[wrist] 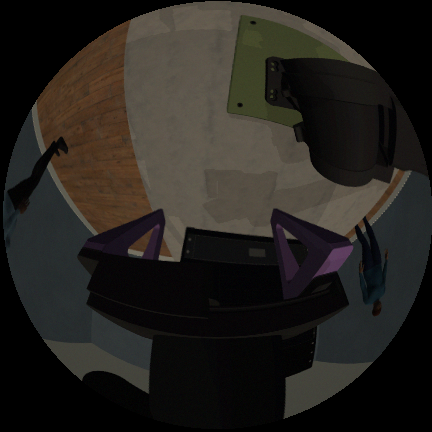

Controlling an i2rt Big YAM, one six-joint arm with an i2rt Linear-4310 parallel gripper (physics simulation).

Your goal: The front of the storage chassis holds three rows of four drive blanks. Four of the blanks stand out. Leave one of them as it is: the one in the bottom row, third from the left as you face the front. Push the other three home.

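Seen in the pictures: gripper, between the fingertips: [217, 214]; arm's base, origin of its link: [302, 86].
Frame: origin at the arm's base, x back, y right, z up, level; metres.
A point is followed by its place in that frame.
The storage chassis [220, 247] {x -0.470, y 0.139, z 0.028 m} shows as a dark box in the wrist view, below the centre, partly behind the gripper body and the right-hand finger. A lighter, flat part of it with a small grey label shows between the fingers. The rows of drive blanks cannot be made out, so which ones stand out cannot be told. My gripper [217, 214] {x -0.105, y 0.123, z 0.165 m} is open, with nothing between its two purple fingers. The fingertips stand wide apart, above the chassis part in the picture. The black gripper body hides much of the chassis; whether a finger touches it cannot be told.
A green plate [245, 80] {x -0.007, y 0.088, z -0.001 m} lies on the grey surface [175, 100] {x -0.042, y 0.208, z -0.043 m} at the upper right, with the black arm base [342, 135] {x -0.023, y 0.039, z 0.161 m} on it. Wooden floor [95, 130] shows at left. Human figures [372, 280] [35, 177] stand near the blue walls on both sides.
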